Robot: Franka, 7 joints.
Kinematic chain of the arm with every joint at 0, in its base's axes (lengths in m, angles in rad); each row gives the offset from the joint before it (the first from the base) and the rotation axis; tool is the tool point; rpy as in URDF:
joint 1: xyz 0 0 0.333 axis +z
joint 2: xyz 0 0 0 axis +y
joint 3: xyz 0 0 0.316 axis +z
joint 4: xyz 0.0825 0 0 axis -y
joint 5: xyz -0.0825 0 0.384 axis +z
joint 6: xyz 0 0 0 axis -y
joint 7: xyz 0.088 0 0 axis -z
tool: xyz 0 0 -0.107 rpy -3.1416 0 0
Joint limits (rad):
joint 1: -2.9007..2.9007
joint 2: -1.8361..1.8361
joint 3: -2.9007..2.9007
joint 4: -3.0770..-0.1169
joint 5: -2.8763..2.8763
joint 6: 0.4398..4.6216
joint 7: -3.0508..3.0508
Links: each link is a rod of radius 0.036 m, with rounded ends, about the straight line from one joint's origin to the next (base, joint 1, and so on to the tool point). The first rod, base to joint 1, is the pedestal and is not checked.
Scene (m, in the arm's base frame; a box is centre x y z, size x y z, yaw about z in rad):
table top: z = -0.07
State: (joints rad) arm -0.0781 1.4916 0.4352 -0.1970 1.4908 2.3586 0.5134
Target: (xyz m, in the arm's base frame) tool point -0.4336 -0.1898 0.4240
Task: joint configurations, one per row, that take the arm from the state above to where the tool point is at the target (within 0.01 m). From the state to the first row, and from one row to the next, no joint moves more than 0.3 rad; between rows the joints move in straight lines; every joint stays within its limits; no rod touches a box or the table.
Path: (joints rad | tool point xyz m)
1: 0.1668 1.4505 0.5884 -0.4703 1.4641 2.3116 0.5134 | 0.7974 0.2897 0.2378
2: 0.4117 1.4095 0.7415 -0.7436 1.4374 2.2647 0.5134 | 0.6095 0.5642 0.1970
3: 0.6566 1.3684 0.8947 -1.0169 1.4107 2.2177 0.5134 | 0.3099 0.7397 0.1929
4: 0.9015 1.3273 1.0478 -1.2902 1.3839 2.1707 0.5134 | -0.0374 0.7630 0.2224
5: 1.1465 1.2862 1.2010 -1.5635 1.3572 2.1237 0.5134 | -0.3463 0.6240 0.2754
6: 1.3914 1.2452 1.3541 -1.8368 1.3305 2.0768 0.5134 | -0.5363 0.3630 0.3371
7: 1.6363 1.2041 1.5073 -2.1101 1.3038 2.0298 0.5134 | -0.5626 0.0607 0.3914
8: 1.8812 1.1630 1.6605 -2.3834 1.2771 1.9828 0.5134 | -0.4336 -0.1898 0.4240

